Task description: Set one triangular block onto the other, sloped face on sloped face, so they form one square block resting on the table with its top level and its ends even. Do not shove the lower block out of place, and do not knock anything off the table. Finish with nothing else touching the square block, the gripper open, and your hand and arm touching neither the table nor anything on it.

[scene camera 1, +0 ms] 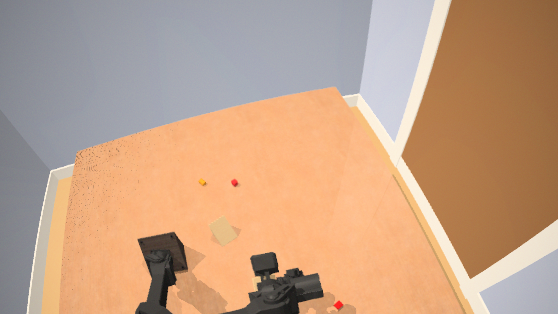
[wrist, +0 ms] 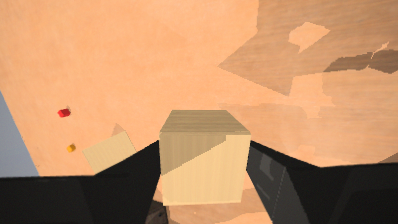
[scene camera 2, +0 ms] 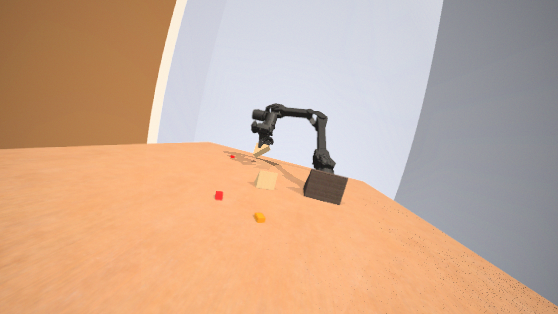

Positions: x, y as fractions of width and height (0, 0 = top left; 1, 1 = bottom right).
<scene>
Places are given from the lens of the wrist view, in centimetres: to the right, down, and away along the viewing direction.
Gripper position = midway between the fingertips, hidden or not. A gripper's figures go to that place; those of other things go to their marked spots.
gripper (wrist: 0.51, 0.63): 0, 3, 11
tan triangular block (wrist: 0.51, 0.69): 0, 3, 8
tan triangular block (wrist: 0.26, 0.69): -20, 9, 26
</scene>
